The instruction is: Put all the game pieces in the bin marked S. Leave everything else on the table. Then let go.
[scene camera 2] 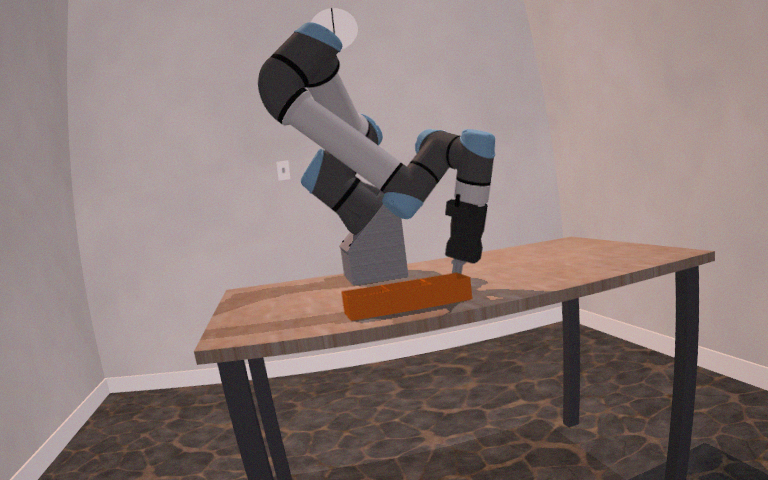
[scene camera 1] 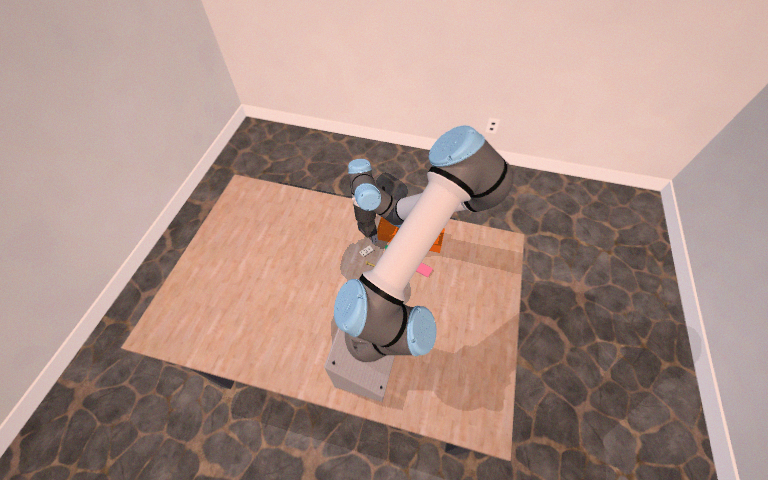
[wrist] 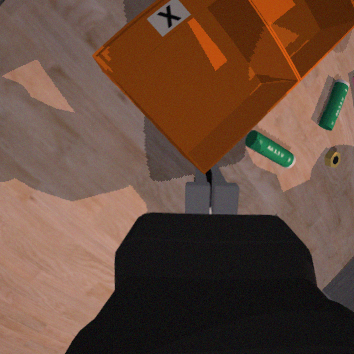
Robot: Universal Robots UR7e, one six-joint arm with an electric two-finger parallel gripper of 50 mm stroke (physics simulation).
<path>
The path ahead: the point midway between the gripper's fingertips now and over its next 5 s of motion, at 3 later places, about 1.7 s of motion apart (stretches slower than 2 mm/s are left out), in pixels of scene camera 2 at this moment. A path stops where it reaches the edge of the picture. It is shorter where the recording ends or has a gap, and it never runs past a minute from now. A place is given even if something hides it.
My gripper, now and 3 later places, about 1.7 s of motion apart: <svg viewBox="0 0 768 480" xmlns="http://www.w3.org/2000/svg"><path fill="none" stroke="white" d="M454 287L461 289L465 286L457 270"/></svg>
</path>
